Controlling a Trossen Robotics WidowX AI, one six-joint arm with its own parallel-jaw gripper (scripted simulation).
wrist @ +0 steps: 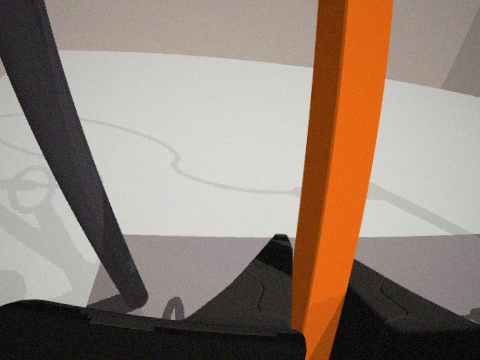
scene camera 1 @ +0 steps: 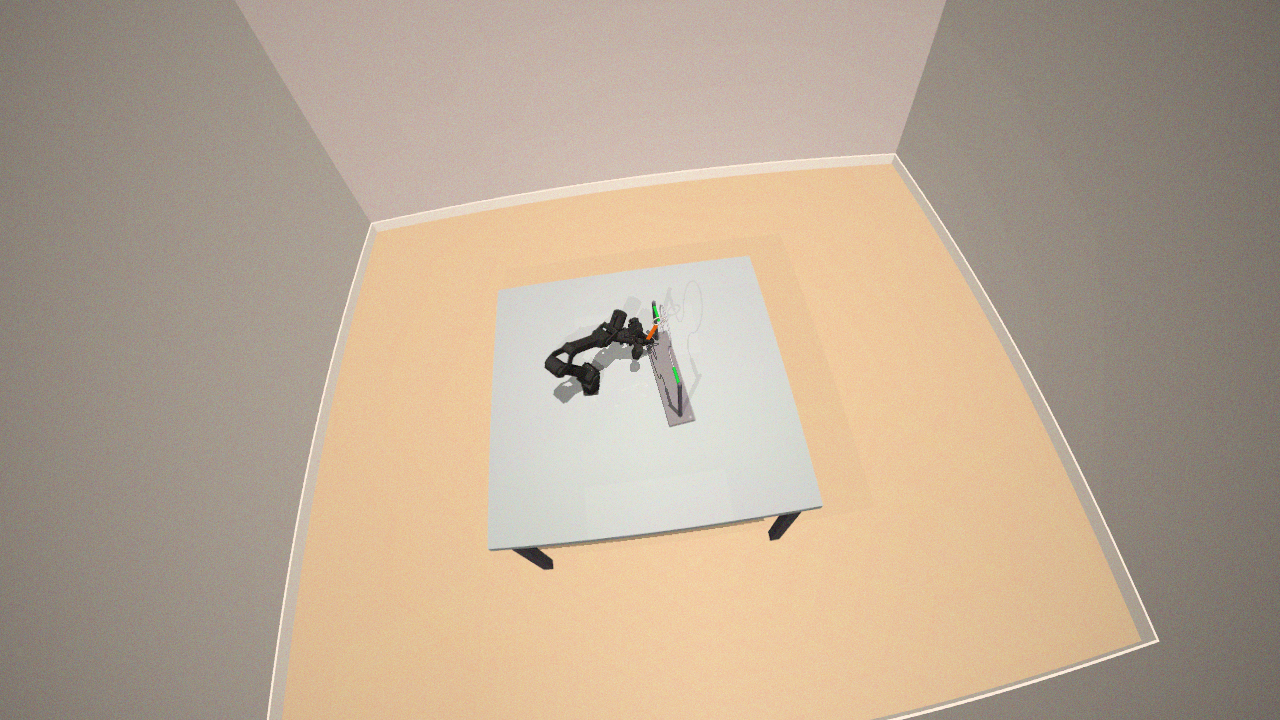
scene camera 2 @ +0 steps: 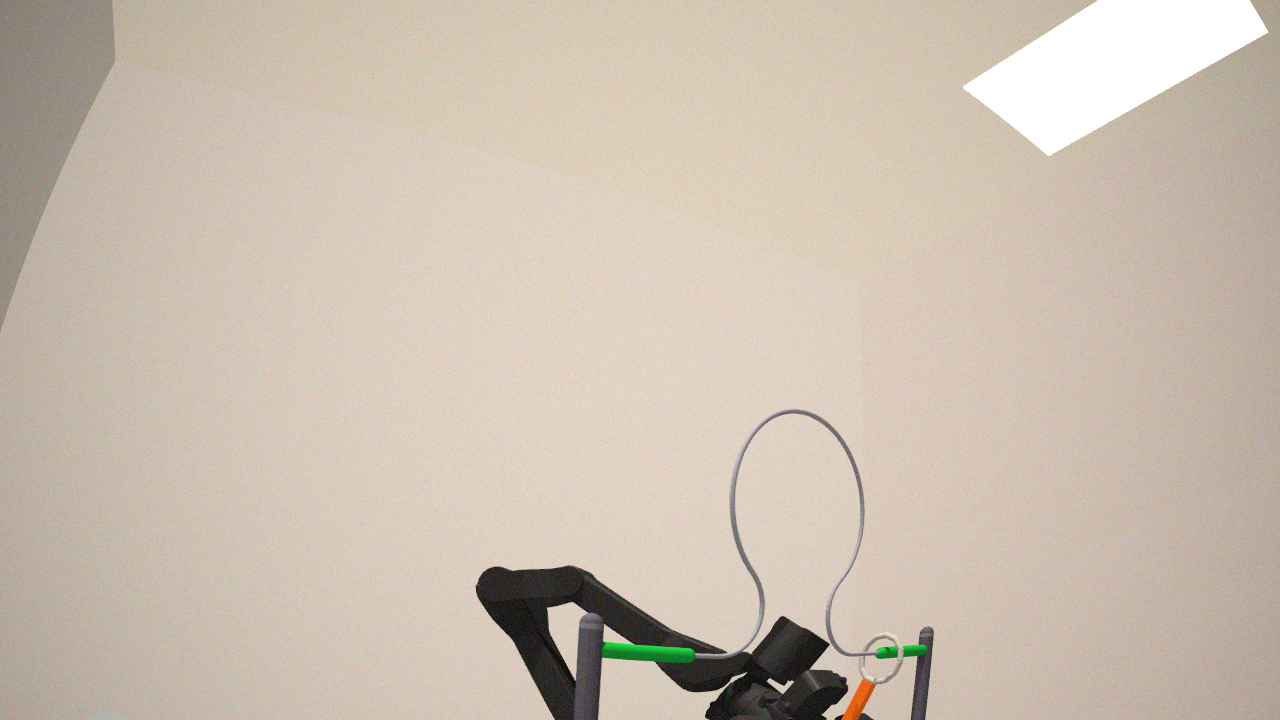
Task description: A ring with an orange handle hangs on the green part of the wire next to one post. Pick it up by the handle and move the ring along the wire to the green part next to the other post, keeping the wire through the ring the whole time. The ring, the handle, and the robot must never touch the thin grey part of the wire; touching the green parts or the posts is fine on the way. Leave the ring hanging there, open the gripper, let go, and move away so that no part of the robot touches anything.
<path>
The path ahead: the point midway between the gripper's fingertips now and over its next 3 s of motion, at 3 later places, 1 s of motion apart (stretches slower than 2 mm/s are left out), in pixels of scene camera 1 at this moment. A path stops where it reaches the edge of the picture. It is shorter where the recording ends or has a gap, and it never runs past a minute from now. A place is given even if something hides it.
My gripper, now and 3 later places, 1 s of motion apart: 653, 341; 653, 338; 643, 338; 633, 337
</path>
